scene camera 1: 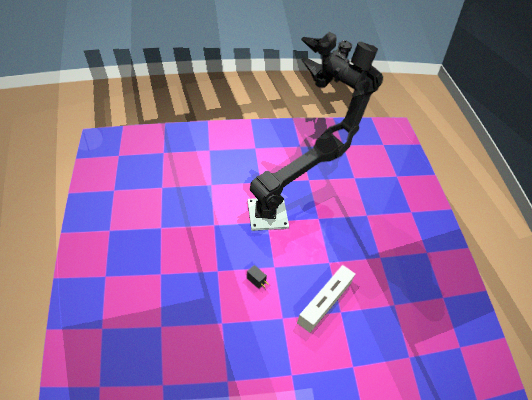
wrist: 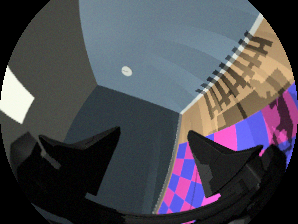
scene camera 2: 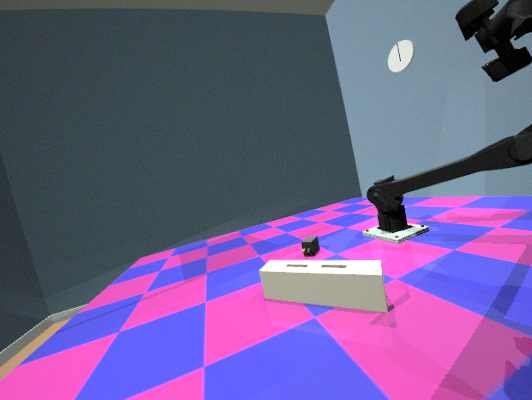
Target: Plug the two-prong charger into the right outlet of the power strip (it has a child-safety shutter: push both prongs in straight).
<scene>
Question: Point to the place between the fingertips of the gripper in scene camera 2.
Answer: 476,52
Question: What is the gripper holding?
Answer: Nothing.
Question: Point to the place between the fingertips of the gripper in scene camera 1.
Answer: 302,48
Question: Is the gripper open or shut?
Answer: Open.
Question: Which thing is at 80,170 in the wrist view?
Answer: The gripper.
</scene>
